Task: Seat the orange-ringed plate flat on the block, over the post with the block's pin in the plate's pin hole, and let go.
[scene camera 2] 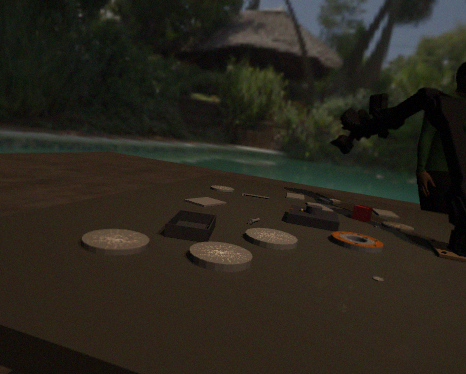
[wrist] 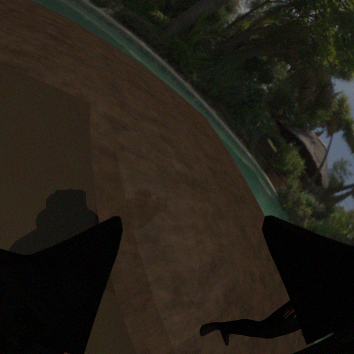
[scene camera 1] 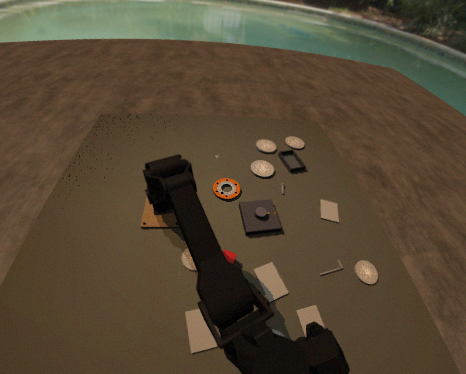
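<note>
The orange-ringed plate [scene camera 1: 217, 191] [scene camera 2: 342, 237] lies flat on the mat, apart from the block and to its left in scene camera 1. The dark square block [scene camera 1: 252, 226] [scene camera 2: 312, 219] carries a round post [scene camera 1: 261, 212] [scene camera 2: 317, 209], with a small pin beside it marked by orange dots. The block's post is uncovered. My gripper [scene camera 2: 341, 144] [wrist: 194, 224] is open and empty, high above the mat and away from both plate and block. In scene camera 1 the arm reaches toward the lower right, and its fingertips cannot be made out.
A red block [scene camera 1: 229, 256] [scene camera 2: 362, 213] stands near the dark block, beside the forearm in scene camera 1. Several pale round discs [scene camera 1: 262, 169] [scene camera 2: 220, 255], flat tiles [scene camera 1: 329, 210], a dark open tray [scene camera 2: 187, 232], a small bolt [scene camera 1: 283, 189] and an L-shaped key [scene camera 1: 332, 270] lie around.
</note>
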